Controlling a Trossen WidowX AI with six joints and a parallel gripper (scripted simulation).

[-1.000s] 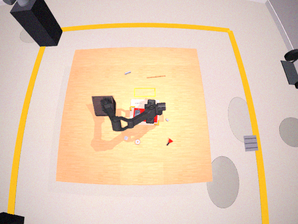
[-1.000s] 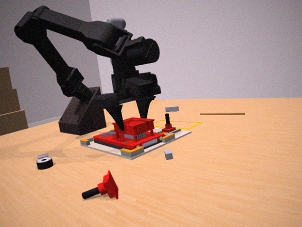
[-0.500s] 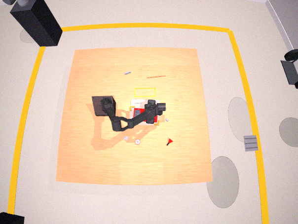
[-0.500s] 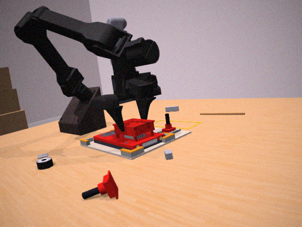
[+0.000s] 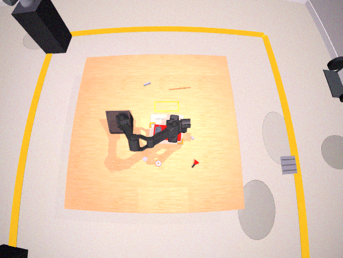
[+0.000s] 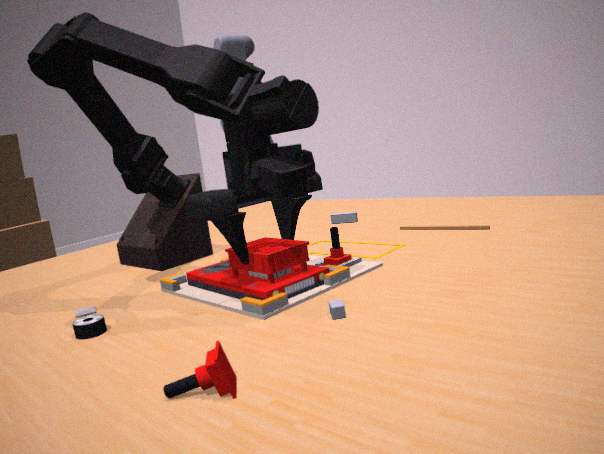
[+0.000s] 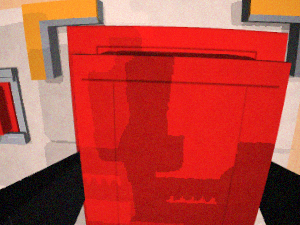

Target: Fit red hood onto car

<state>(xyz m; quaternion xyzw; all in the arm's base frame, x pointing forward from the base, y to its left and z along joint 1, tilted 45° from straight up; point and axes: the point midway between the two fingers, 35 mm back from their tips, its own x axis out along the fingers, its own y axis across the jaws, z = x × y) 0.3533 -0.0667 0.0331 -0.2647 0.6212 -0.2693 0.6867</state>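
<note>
Right now the red hood is 10 mm above my gripper tip. Round my gripper tip: grey engine block (20 mm below); then thin rod (380 mm to the left, 50 mm below, 40 mm ahead); then black wheel (220 mm to the right, 100 mm behind, 40 mm below).
</note>
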